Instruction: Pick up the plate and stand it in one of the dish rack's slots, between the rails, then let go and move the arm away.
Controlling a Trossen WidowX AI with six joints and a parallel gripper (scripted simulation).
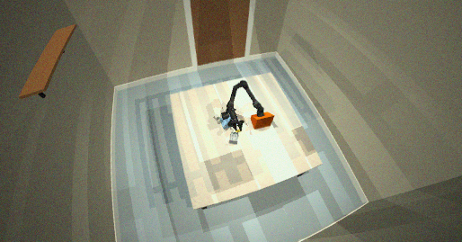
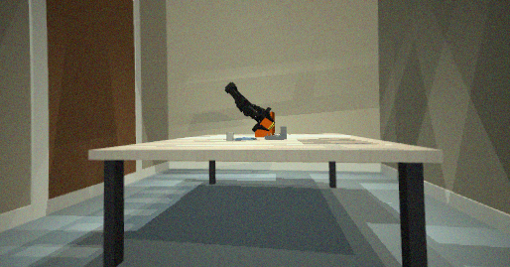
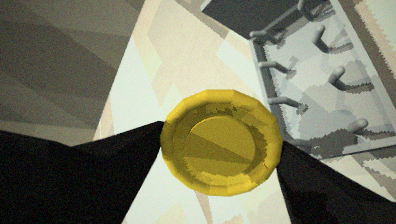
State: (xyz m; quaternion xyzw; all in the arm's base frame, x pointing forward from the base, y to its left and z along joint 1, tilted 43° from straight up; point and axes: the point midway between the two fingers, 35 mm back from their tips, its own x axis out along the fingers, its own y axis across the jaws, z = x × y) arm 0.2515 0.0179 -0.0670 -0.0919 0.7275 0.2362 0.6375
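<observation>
Right now the grey dish rack is 5 cm ahead of my gripper tip, 2 cm to the left of it and 5 cm below it. Round my gripper tip: pale blue mat (6 cm ahead, 17 cm to the right, 7 cm below); then yellow plate (1 cm to the right).
</observation>
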